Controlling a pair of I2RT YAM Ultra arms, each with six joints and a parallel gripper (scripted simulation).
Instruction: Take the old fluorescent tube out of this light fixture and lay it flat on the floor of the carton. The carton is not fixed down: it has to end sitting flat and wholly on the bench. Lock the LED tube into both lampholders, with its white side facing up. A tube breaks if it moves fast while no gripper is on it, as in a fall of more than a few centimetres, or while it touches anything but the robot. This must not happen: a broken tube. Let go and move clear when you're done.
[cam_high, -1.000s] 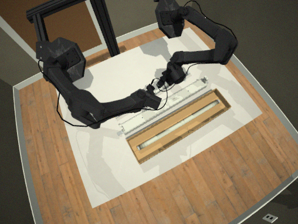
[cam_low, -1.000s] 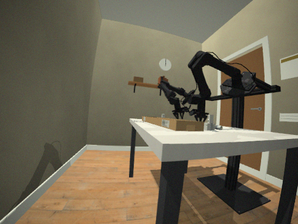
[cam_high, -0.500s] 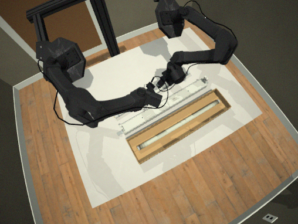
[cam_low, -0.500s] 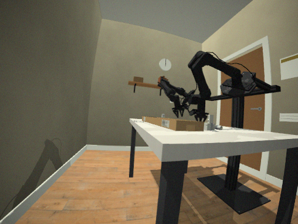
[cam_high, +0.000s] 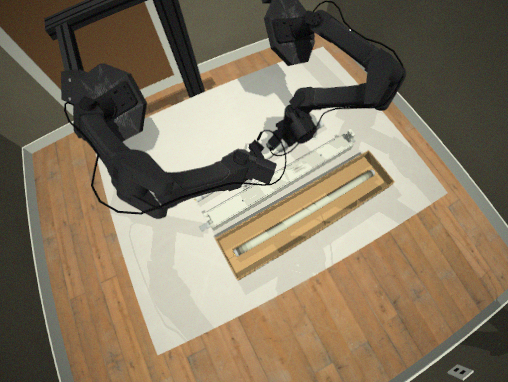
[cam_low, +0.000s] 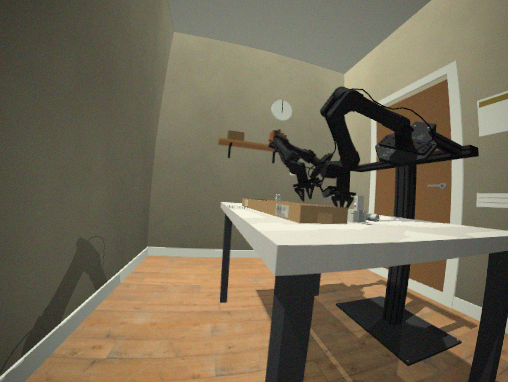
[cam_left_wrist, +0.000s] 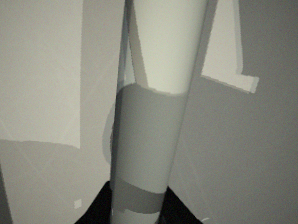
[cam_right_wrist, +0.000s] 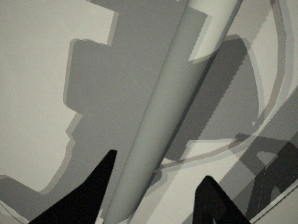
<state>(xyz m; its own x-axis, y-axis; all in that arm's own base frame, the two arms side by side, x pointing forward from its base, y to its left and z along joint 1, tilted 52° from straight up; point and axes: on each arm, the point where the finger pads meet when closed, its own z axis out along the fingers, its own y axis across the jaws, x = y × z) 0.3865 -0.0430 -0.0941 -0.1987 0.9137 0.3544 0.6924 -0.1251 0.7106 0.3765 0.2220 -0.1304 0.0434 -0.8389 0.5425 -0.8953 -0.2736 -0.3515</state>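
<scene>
Right now the LED tube is 120 mm to the left of my right hand, 50 mm below it and 30 mm behind it. Round my right hand: brown carton (240 mm ahead, 160 mm to the left, 40 mm below); then old fluorescent tube (230 mm ahead, 160 mm to the left, 50 mm below).
Right now the LED tube is 10 mm ahead of my left hand and 120 mm to the right of it. Round my left hand: brown carton (280 mm ahead, 80 mm to the right, 10 mm above); old fluorescent tube (270 mm ahead, 80 mm to the right).
</scene>
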